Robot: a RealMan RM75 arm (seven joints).
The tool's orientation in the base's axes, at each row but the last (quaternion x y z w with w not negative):
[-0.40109, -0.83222, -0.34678, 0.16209]
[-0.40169, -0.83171, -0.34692, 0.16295]
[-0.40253, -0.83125, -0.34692, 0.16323]
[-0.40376, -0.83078, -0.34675, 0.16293]
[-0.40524, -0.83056, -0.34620, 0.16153]
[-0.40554, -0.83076, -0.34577, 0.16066]
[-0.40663, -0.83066, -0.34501, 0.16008]
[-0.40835, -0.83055, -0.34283, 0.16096]
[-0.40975, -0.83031, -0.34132, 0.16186]
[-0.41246, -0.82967, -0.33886, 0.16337]
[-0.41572, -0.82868, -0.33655, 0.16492]
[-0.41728, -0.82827, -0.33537, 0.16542]
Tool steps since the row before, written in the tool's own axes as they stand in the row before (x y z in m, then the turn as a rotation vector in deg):
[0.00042, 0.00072, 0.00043, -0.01, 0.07, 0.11]
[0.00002, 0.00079, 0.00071, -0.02, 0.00, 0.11]
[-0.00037, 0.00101, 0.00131, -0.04, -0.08, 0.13]
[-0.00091, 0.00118, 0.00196, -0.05, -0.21, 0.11]
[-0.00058, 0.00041, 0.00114, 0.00, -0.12, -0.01]
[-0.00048, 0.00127, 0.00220, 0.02, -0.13, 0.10]
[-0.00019, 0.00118, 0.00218, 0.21, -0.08, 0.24]
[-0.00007, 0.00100, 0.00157, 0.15, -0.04, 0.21]
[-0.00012, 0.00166, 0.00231, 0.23, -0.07, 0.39]
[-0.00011, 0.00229, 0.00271, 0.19, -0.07, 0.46]
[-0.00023, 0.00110, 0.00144, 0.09, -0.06, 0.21]
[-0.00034, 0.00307, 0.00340, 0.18, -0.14, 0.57]
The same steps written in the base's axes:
[0.00030, 0.00085, 0.00025, 0.06, 0.10, -0.05]
[0.00061, 0.00086, -0.00014, 0.01, 0.07, -0.09]
[0.00103, 0.00116, -0.00068, -0.04, 0.04, -0.15]
[0.00151, 0.00139, -0.00136, -0.13, -0.04, -0.20]
[0.00070, 0.00066, -0.00094, -0.09, -0.06, -0.05]
[0.00132, 0.00183, -0.00126, -0.11, 0.03, -0.12]
[0.00108, 0.00193, -0.00113, -0.19, 0.25, -0.09]
[0.00085, 0.00149, -0.00072, -0.12, 0.22, -0.09]
[0.00141, 0.00226, -0.00100, -0.19, 0.37, -0.18]
[0.00191, 0.00281, -0.00102, -0.17, 0.40, -0.26]
[0.00103, 0.00134, -0.00070, -0.10, 0.17, -0.13]
[0.00269, 0.00347, -0.00136, -0.22, 0.44, -0.37]

